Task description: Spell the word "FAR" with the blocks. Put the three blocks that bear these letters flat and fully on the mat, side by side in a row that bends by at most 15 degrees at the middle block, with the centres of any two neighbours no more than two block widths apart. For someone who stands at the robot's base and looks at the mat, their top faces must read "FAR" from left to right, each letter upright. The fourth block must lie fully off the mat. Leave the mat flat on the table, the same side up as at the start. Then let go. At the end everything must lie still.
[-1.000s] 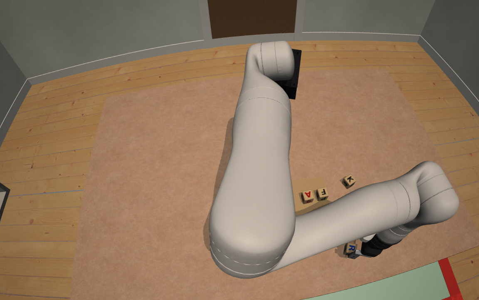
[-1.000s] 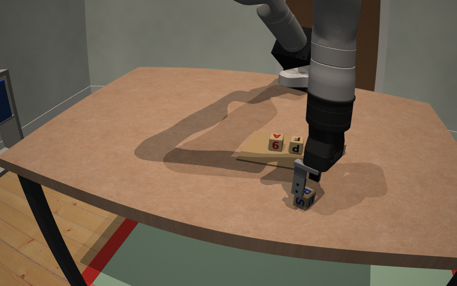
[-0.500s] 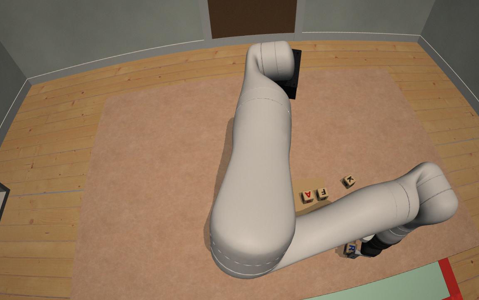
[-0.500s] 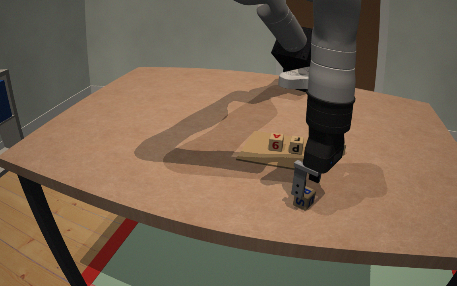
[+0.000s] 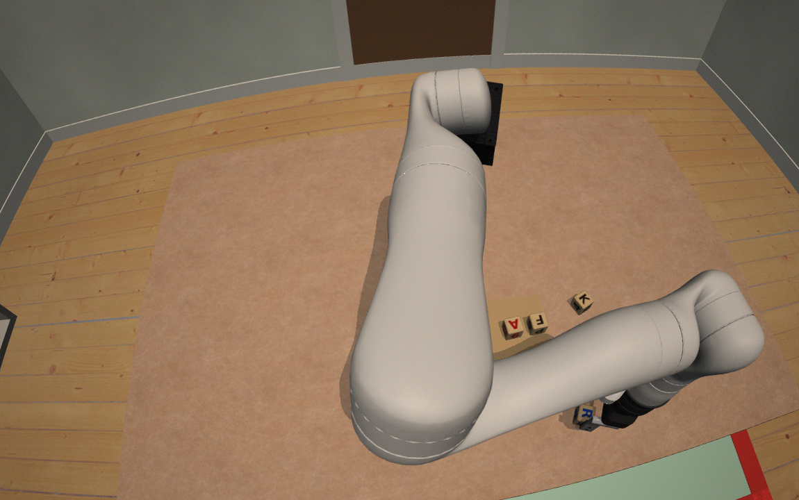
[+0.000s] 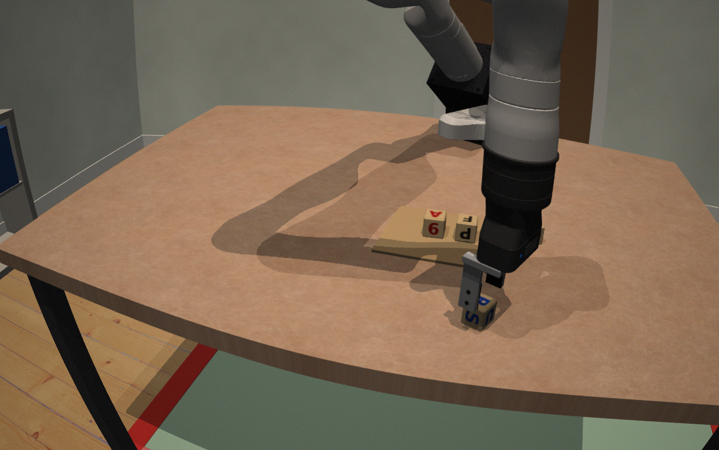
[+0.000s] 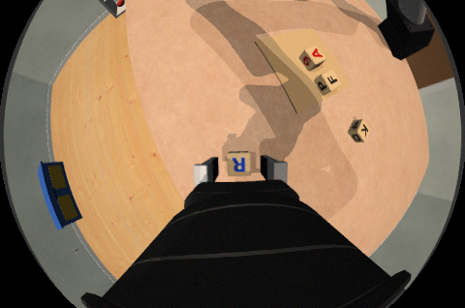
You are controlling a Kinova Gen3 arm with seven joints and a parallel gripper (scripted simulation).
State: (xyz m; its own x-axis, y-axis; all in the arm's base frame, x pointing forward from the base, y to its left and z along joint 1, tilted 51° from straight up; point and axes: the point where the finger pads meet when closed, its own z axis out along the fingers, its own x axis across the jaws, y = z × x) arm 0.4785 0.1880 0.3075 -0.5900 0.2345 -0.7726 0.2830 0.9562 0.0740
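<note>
Now: the R block 4 cm below my hand. Round my hand: F block: 18 cm behind, 4 cm to the right, 4 cm below; then tan mat: 18 cm behind, 9 cm to the right, 5 cm below; then K block: 21 cm behind, 6 cm to the left, 4 cm below.
</note>
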